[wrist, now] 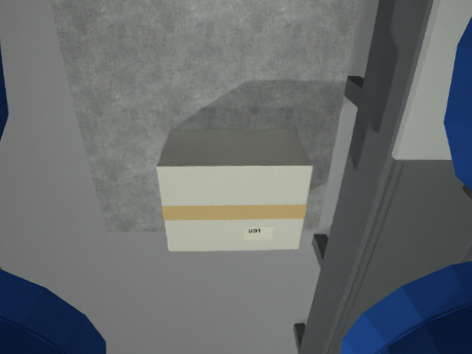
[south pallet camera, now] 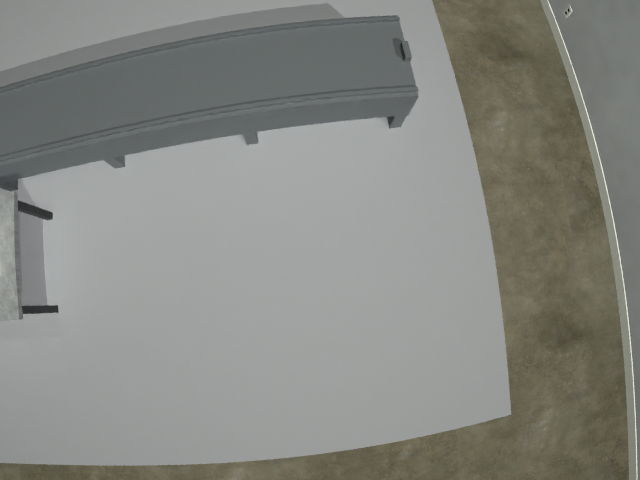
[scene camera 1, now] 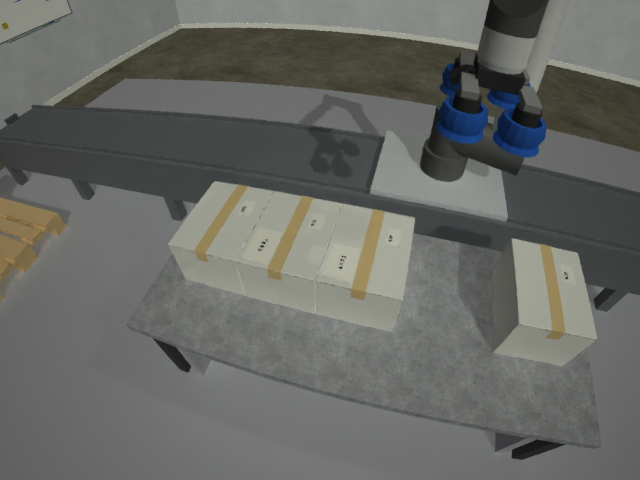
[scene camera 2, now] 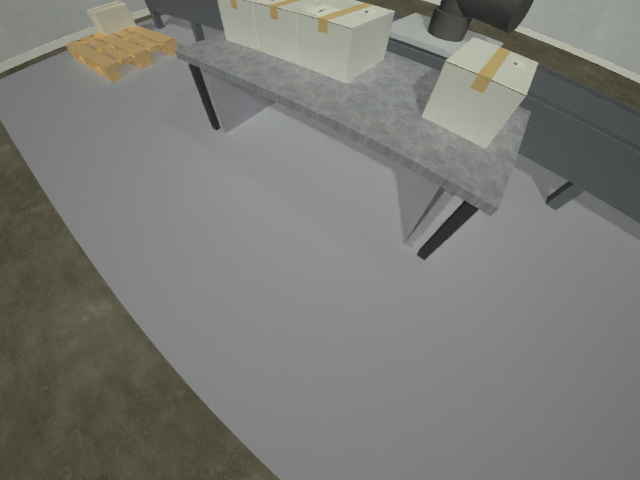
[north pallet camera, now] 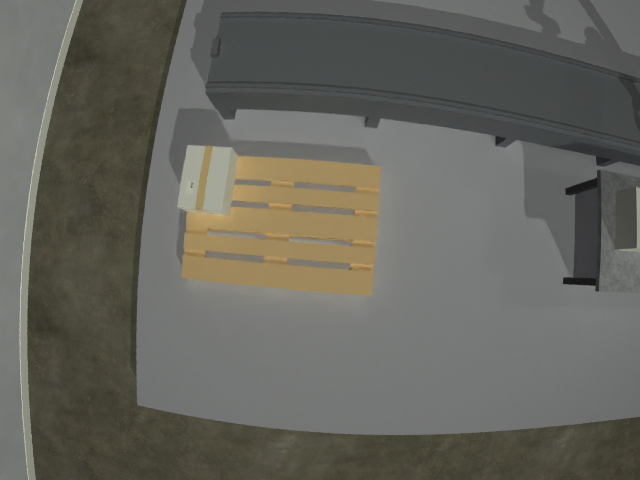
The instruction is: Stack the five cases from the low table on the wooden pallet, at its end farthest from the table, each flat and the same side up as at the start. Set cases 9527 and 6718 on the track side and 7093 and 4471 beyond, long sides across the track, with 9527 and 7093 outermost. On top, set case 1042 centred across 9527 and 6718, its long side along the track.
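Seen in the pictures: hand at its tool point: (wrist: 228, 241); arm's base at its link origin: (scene camera 1: 441, 167) (scene camera 2: 445, 34).
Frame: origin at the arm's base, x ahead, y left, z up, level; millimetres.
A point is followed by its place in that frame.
Observation:
My gripper (scene camera 1: 488, 107) @(x 859, y -39, z 761 mm), four blue suction cups, hangs high over the track side of the low table (scene camera 1: 310, 361) @(x 1210, y -381, z -40 mm) (scene camera 2: 336, 103) @(x 1192, y -57, z -40 mm), holding nothing. One case (scene camera 1: 532, 289) @(x 871, y 324, z 185 mm) (scene camera 2: 465, 98) @(x 1022, y 385, z 97 mm) (wrist: 232, 185) @(x 837, y 320, z 185 mm) stands alone at the table's end farthest from the pallet, below the cups in the wrist view. A left case (scene camera 1: 199, 227) @(x 912, y -913, z 185 mm), a middle case (scene camera 1: 276, 222) @(x 808, y -631, z 185 mm) and a right case (scene camera 1: 387, 263) @(x 889, y -198, z 185 mm) stand flat in a touching row toward the pallet end. Another case (north pallet camera: 217, 178) @(x 795, y -3555, z -200 mm) (scene camera 2: 112, 18) @(x 828, y -3500, z -293 mm) lies flat on the pallet (north pallet camera: 325, 222) @(x 982, y -2911, z -426 mm) (scene camera 2: 149, 41) @(x 804, y -2769, z -424 mm), at its far, track-side corner, long side across the track. Case numbers are too small to read surely.
The raised track (scene camera 1: 206, 139) (north pallet camera: 361, 56) (south pallet camera: 258, 77) runs along the table and pallet. The arm's white carriage plate (scene camera 1: 408, 170) @(x 84, y -179, z 0 mm) (wrist: 430, 100) @(x 244, y 149, z 0 mm) stands on it beside the table, between the row and the lone case. Dark table legs (scene camera 2: 204, 95) (south pallet camera: 40, 309) stand below the top.

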